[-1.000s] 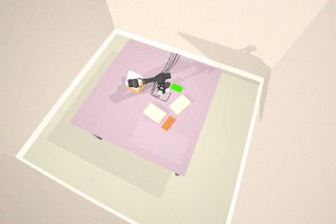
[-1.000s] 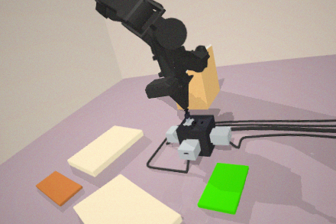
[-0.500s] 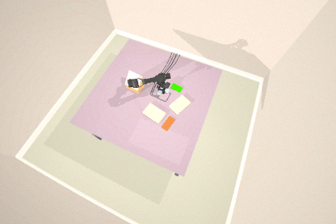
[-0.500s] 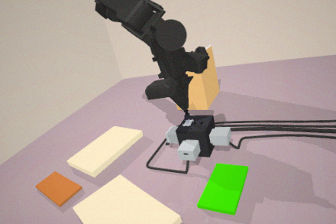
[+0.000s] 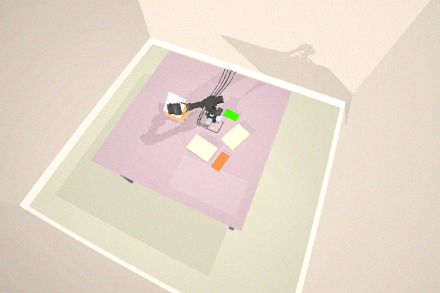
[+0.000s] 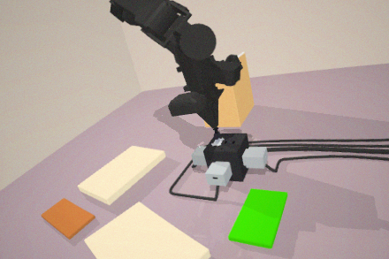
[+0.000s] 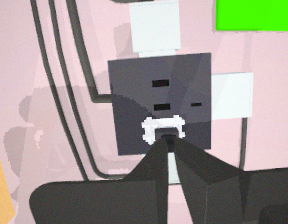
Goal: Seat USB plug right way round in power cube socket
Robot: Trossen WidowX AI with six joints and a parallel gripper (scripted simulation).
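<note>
My gripper tip is now 20 mm above the USB plug. Round my gripper tip: green block: 130 mm to the left, 120 mm ahead, 110 mm below; orange tile: 280 mm to the right, 270 mm ahead, 110 mm below.
</note>
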